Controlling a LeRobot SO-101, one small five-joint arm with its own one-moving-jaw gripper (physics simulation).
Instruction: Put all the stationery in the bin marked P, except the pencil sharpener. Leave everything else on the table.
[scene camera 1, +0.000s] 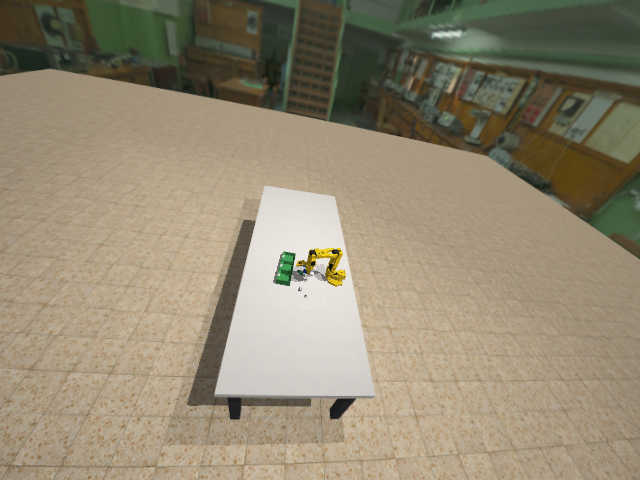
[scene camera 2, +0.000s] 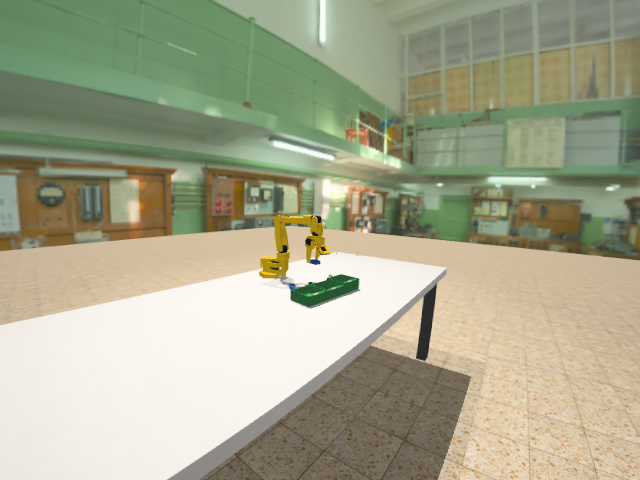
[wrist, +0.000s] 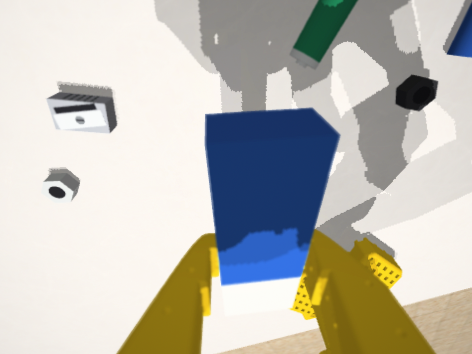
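Where they show: hand, its tool point: (scene camera 1: 308, 274) (scene camera 2: 315, 261) (wrist: 218, 248); arm's base, origin of its link: (scene camera 1: 331, 279) (scene camera 2: 276, 276).
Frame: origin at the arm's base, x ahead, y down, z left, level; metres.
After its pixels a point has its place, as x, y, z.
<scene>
My gripper (wrist: 264, 255) {0.163, -0.079, 0.048} (scene camera 2: 312, 259) {0.163, -0.079, 0.048} is shut on a blue eraser (wrist: 267, 190) {0.184, -0.088, 0.029} (scene camera 2: 315, 261) {0.188, -0.087, 0.019} with a white end, held above the table. In the wrist view, the pencil sharpener (wrist: 82, 114) {0.201, -0.011, 0.100} lies at left on the table. A green cylindrical piece (wrist: 325, 32) {0.193, -0.014, -0.014} with a grey end lies at the top, partly out of view, its kind unclear. Part of another blue object (wrist: 462, 37) {0.166, -0.008, -0.078} shows at the top right. The green bins (scene camera 1: 283, 282) {0.301, -0.023, 0.079} (scene camera 2: 310, 298) {0.319, -0.025, -0.170} stand in a joined row of three beyond the gripper; their letters are unreadable, so I cannot tell which is P.
In the wrist view, a silver hex nut (wrist: 61, 185) {0.172, -0.008, 0.141} lies below the sharpener and a black hex nut (wrist: 416, 93) {0.147, -0.009, -0.059} lies at right. The yellow arm base (scene camera 1: 336, 277) {-0.016, -0.047, 0.024} (scene camera 2: 273, 267) {0.001, -0.040, -0.018} stands near one long edge of the white table (scene camera 1: 294, 351) {0.226, 0.000, 0.470} (scene camera 2: 155, 361) {0.288, 0.000, -0.606}.
</scene>
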